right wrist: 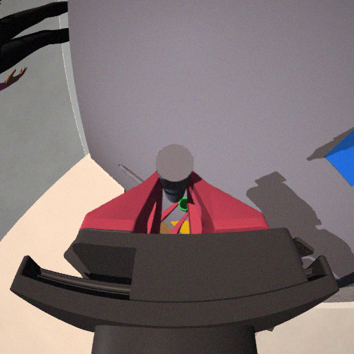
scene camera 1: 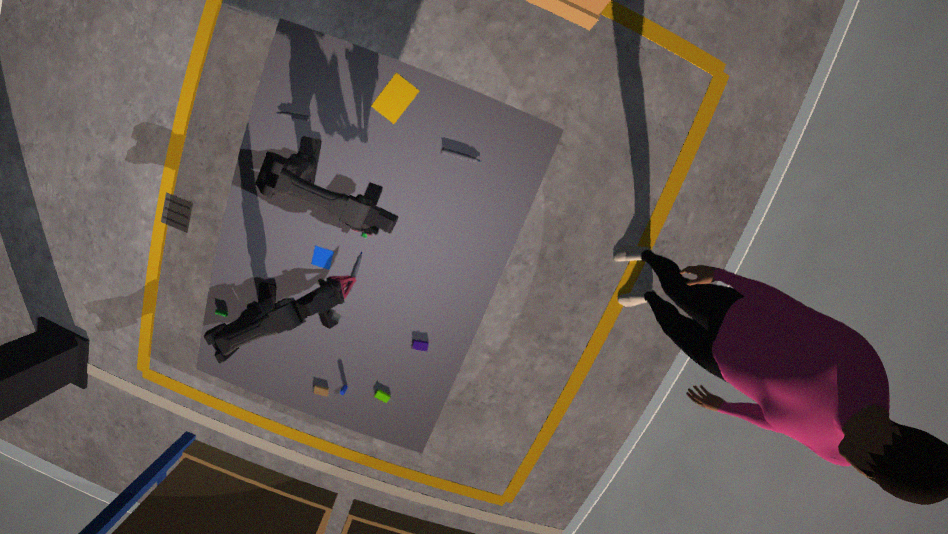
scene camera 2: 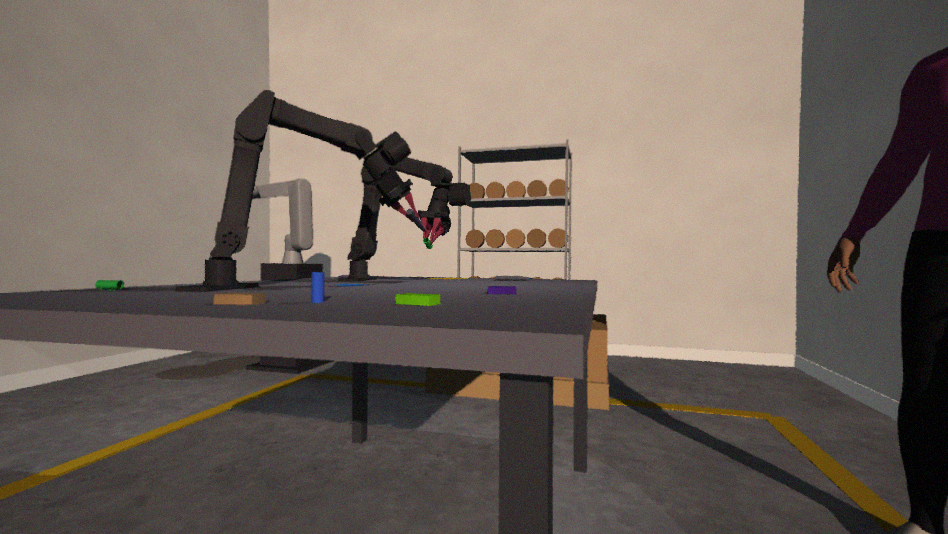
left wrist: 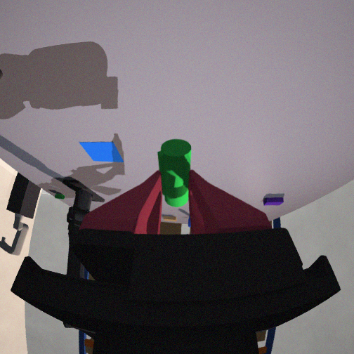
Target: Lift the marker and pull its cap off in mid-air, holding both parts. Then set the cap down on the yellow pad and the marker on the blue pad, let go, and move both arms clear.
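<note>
The right gripper (right wrist: pixel 174 176) is visible in the scene, and so is the left gripper (scene camera 2: pixel 427 242). The left wrist view also shows the left gripper (left wrist: pixel 174 177).
</note>
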